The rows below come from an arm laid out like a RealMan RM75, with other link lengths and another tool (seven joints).
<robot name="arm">
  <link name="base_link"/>
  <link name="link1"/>
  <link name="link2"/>
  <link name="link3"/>
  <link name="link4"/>
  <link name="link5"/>
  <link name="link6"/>
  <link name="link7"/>
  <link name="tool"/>
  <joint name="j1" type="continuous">
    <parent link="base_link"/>
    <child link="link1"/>
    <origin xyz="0 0 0.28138" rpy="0 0 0"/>
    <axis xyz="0 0 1"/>
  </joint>
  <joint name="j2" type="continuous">
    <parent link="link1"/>
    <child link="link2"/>
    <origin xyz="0 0 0" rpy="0 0 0"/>
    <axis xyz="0 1 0"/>
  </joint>
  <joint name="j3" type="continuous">
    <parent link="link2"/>
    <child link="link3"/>
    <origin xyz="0 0 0.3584" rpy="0 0 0"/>
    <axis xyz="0 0 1"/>
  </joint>
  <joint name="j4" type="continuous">
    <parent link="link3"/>
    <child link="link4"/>
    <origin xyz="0 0 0" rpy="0 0 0"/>
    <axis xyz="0 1 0"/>
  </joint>
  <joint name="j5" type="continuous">
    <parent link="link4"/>
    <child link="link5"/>
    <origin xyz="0 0 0.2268" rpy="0 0 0"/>
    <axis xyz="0 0 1"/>
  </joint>
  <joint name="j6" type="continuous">
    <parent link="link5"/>
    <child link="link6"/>
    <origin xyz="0 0 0" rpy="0 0 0"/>
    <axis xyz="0 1 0"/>
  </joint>
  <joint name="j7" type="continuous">
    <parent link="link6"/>
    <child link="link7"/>
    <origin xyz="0 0 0.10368" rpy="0 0 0"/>
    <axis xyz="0 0 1"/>
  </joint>
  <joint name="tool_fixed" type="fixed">
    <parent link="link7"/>
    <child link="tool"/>
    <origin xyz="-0.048 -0.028 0.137" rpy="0.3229 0 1.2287"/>
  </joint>
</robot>
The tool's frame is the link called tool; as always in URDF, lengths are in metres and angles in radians. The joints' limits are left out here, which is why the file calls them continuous.
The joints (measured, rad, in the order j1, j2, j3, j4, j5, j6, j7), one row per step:
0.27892, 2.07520, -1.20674, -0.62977, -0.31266, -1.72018, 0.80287
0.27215, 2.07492, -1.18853, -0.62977, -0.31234, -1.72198, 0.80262
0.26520, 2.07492, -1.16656, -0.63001, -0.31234, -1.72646, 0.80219
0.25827, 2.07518, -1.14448, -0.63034, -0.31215, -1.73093, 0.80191
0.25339, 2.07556, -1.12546, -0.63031, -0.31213, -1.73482, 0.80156
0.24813, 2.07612, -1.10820, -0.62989, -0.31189, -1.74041, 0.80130
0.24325, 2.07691, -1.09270, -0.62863, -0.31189, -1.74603, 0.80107
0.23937, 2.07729, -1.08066, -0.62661, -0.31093, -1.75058, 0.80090
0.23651, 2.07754, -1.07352, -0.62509, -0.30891, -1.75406, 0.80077
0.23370, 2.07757, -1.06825, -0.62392, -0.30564, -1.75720, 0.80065
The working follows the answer.
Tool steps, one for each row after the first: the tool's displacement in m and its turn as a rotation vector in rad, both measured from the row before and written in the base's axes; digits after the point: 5 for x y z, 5 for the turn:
0.00525, -0.00308, 0.00480, 0.01642, 0.00413, -0.01401
0.00543, -0.00407, 0.00564, 0.02052, 0.00460, -0.01329
0.00538, -0.00428, 0.00555, 0.02064, 0.00483, -0.01327
0.00425, -0.00352, 0.00459, 0.01761, 0.00405, -0.01058
0.00398, -0.00396, 0.00407, 0.01657, 0.00383, -0.00887
0.00370, -0.00375, 0.00333, 0.01443, 0.00363, -0.00824
0.00324, -0.00304, 0.00268, 0.01146, 0.00352, -0.00728
0.00225, -0.00224, 0.00182, 0.00795, 0.00306, -0.00464
0.00205, -0.00213, 0.00174, 0.00736, 0.00323, -0.00391

Tool pose at each row, in the base's axes (x y z in m, rotation vector in rad; rounded; the steps above come from the unrounded poses):
0.26427, 0.37488, 0.18338, -1.45875, 1.41903, 2.22268
0.26952, 0.37180, 0.18818, -1.43554, 1.40445, 2.22497
0.27495, 0.36773, 0.19382, -1.41141, 1.38435, 2.22946
0.28033, 0.36345, 0.19938, -1.38711, 1.36416, 2.23389
0.28458, 0.35993, 0.20397, -1.36721, 1.34664, 2.23779
0.28856, 0.35597, 0.20803, -1.34956, 1.32976, 2.24195
0.29226, 0.35223, 0.21137, -1.33343, 1.31537, 2.24535
0.29550, 0.34919, 0.21405, -1.31933, 1.30443, 2.24805
0.29775, 0.34695, 0.21587, -1.30935, 1.29690, 2.25073
0.29980, 0.34481, 0.21760, -1.30011, 1.28991, 2.25378

